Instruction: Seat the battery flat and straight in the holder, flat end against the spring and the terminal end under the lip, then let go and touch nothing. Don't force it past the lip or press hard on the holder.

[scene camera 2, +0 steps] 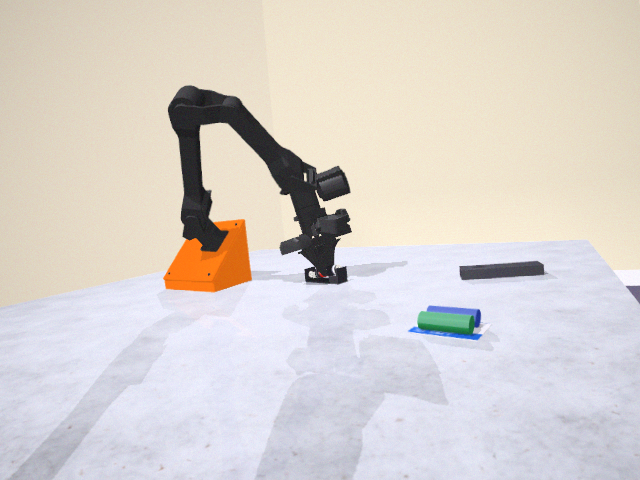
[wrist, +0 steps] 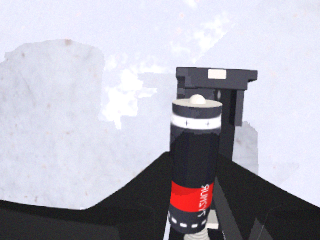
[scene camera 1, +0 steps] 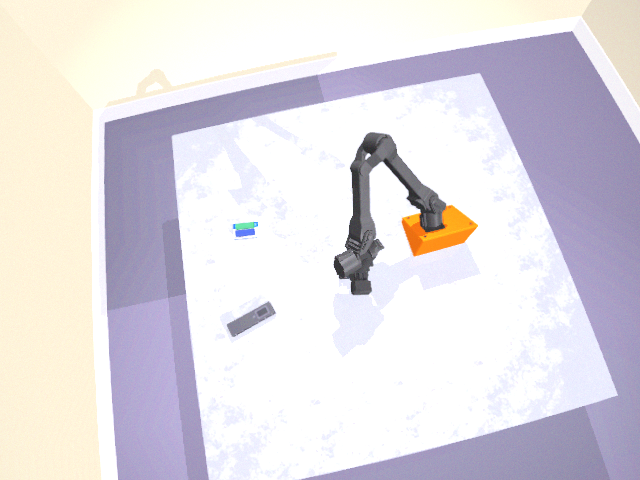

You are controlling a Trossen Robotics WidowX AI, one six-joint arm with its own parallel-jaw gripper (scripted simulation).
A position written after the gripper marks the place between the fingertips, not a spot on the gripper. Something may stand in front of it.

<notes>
In view: the gripper [scene camera 2: 329, 274] and a battery [wrist: 194, 141].
The gripper shows as well in the wrist view [wrist: 190, 160].
</notes>
